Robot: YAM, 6 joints.
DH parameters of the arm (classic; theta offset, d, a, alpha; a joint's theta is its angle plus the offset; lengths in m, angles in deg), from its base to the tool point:
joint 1: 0 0.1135 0.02 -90
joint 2: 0 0 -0.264 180
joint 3: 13.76 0 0.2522 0
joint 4: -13.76 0 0.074 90
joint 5: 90 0 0 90
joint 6: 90 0.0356 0 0
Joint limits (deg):
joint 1: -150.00..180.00
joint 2: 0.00..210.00
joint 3: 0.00..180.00
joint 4: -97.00..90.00
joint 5: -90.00..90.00
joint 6: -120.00..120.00
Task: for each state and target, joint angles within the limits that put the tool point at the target. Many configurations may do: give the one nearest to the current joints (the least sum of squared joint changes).
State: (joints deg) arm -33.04 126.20 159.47 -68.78 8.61 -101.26
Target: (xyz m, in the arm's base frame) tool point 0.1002 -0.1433 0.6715
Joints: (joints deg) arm -52.65 101.41 176.67 -49.64 11.83 -101.26
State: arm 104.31 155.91 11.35 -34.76 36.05 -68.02
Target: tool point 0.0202 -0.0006 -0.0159
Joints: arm 102.14 167.47 18.41 -25.82 33.45 -68.02
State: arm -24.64 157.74 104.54 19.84 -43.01 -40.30
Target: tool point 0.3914 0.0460 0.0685
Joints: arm 2.67 123.82 62.82 5.78 -51.09 -40.30
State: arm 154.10 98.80 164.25 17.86 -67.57 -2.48
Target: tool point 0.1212 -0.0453 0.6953
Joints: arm 174.31 82.67 176.09 21.67 -68.20 -2.48
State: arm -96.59 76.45 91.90 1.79 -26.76 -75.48
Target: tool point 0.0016 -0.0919 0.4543
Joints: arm -99.58 34.10 62.79 -16.33 -28.28 -75.48
